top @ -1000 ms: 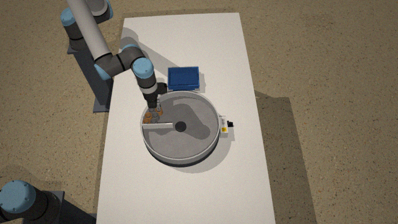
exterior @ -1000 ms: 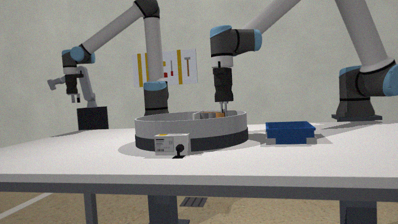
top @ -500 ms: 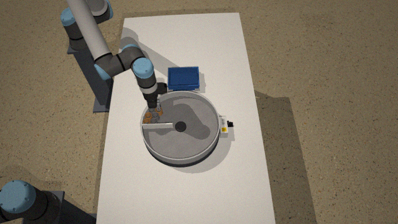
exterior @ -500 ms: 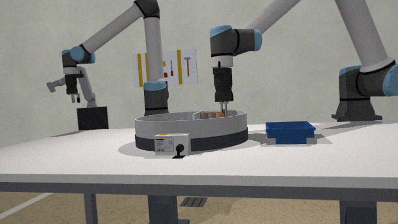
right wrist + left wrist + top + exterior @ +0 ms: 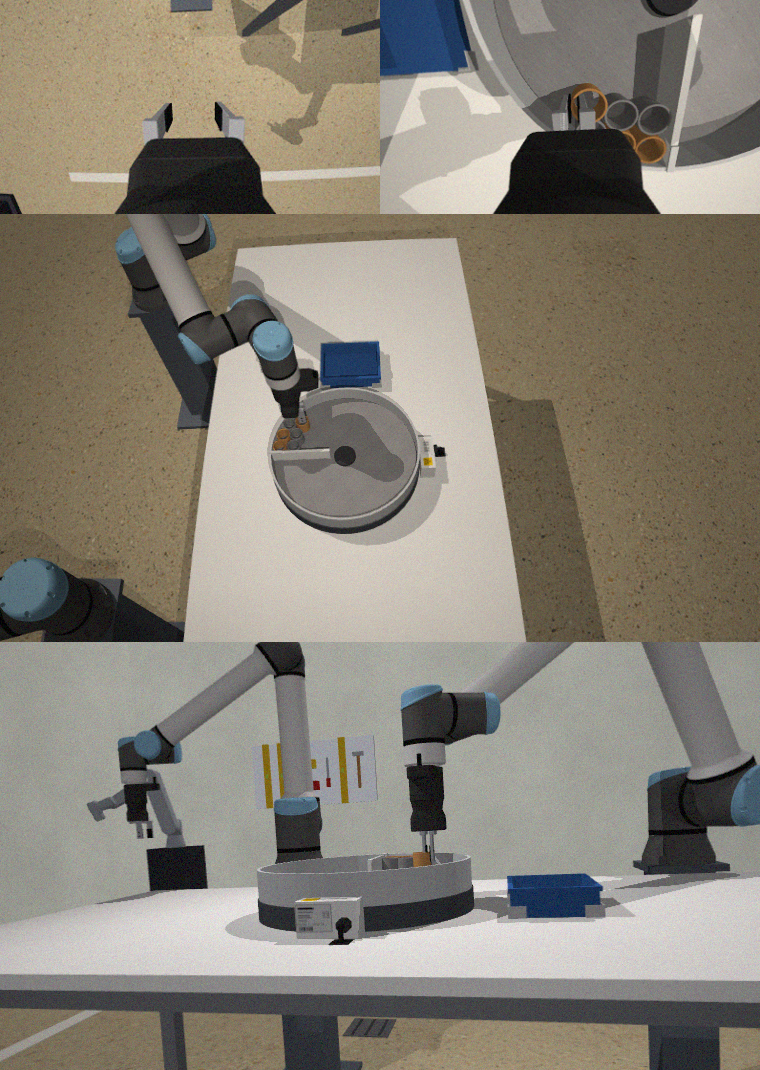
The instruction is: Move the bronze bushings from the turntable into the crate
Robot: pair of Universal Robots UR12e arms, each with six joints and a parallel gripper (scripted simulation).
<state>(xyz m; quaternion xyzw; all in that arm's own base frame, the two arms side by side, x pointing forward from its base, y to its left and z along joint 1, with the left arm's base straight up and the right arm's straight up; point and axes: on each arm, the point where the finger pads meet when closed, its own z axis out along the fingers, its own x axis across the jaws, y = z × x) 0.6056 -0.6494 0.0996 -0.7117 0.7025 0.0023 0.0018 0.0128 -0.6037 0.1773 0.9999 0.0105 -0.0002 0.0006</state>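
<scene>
Right now the blue crate is 14 cm ahead of my left hand, 24 cm to the left of it and 8 cm below it.
</scene>
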